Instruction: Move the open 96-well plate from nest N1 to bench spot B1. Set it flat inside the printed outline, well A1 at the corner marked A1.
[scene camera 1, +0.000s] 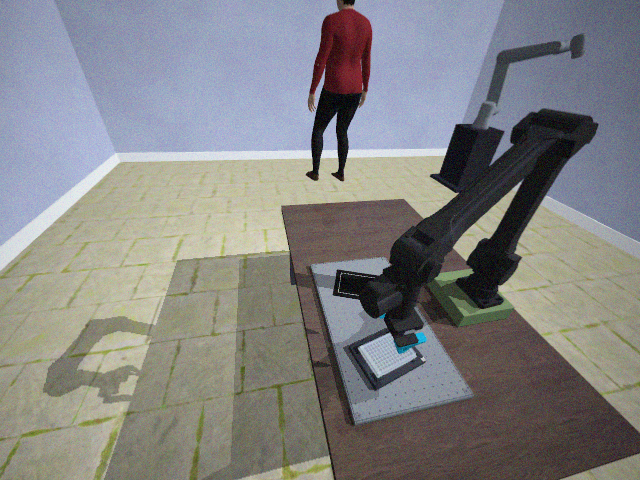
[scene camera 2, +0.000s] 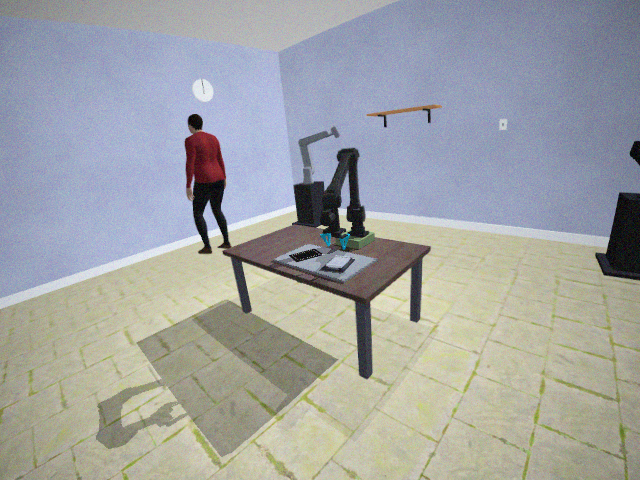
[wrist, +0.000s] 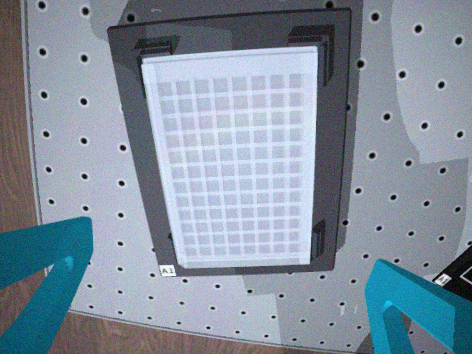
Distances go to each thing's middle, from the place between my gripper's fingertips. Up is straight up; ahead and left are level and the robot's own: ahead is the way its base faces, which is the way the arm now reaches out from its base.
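Labels:
You'd find my gripper 8 cm above the well plate (scene camera 1: 381, 355), and it's 1 cm past the plate.

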